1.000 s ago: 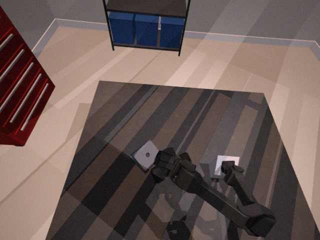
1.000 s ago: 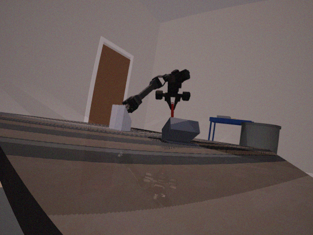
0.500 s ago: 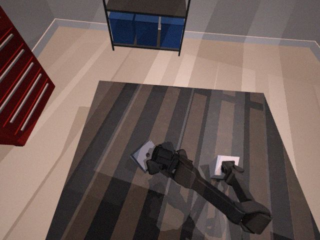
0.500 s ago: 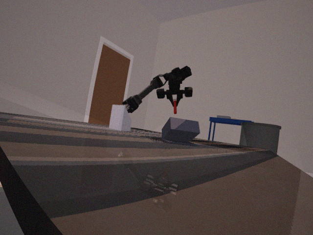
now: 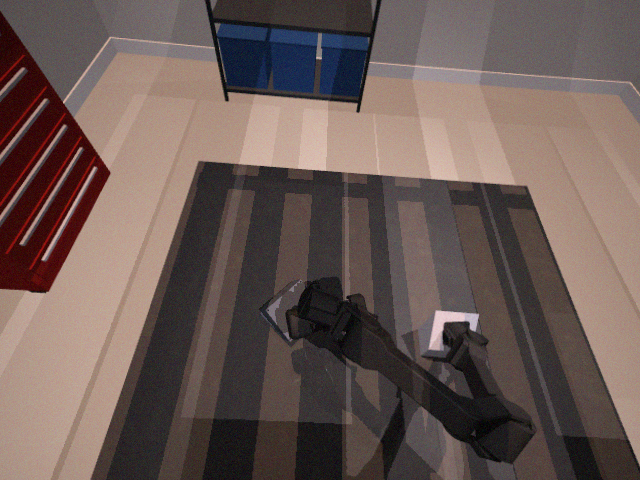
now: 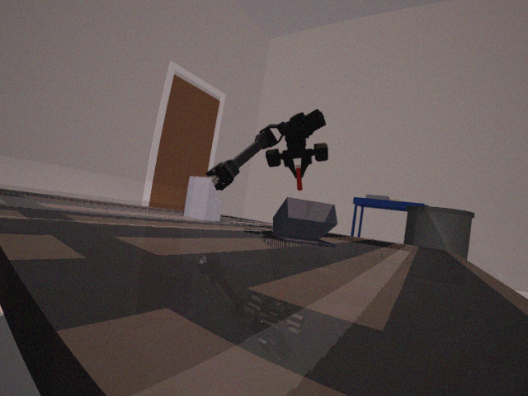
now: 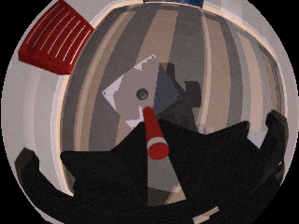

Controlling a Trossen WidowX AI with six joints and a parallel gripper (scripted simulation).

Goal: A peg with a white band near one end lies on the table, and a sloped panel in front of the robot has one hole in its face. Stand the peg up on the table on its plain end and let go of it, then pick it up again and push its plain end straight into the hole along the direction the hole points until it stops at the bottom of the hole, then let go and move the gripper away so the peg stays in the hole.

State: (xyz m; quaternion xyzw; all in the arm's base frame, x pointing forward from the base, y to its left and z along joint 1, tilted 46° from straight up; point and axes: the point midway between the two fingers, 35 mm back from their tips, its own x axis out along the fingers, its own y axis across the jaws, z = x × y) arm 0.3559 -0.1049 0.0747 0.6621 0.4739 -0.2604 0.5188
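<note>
Now: the sloped grey panel 50 mm ahead of my gripper tip, 60 mm to the right of it and 120 mm below it. Round my gripper tip: red peg 10 mm behind, 10 mm to the left, 10 mm above.
</note>
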